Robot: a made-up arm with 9 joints. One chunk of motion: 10 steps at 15 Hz.
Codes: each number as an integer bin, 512 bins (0 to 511) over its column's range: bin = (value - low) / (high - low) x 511, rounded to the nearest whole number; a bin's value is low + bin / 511 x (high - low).
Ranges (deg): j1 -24..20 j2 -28..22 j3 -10..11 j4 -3..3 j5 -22..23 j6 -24..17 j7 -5..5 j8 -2..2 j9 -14..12
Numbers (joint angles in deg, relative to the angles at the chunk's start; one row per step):
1: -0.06 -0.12 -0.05 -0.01 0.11 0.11 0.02 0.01 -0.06
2: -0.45 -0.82 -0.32 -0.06 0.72 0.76 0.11 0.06 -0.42
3: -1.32 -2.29 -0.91 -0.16 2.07 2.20 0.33 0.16 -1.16
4: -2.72 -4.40 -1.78 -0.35 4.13 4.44 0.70 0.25 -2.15
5: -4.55 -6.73 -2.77 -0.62 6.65 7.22 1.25 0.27 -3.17
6: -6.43 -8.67 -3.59 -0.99 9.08 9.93 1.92 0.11 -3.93
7: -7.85 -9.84 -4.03 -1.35 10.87 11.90 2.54 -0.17 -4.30
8: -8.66 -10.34 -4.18 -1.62 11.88 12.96 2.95 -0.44 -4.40
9: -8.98 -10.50 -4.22 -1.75 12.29 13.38 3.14 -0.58 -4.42
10: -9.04 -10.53 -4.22 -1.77 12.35 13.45 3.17 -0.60 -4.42
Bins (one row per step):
1: 278 285 242 255 251 300 257 257 274
2: 274 278 236 250 258 309 261 263 267
3: 263 263 221 242 273 327 272 276 252
4: 247 241 200 226 297 354 291 287 233
5: 226 217 176 203 325 389 319 290 213
6: 204 198 156 171 353 423 354 270 198
7: 188 186 145 141 373 447 385 234 191
8: 178 180 142 118 385 461 406 199 189
9: 174 179 141 106 389 466 416 181 188
10: 174 179 141 105 390 467 417 179 188

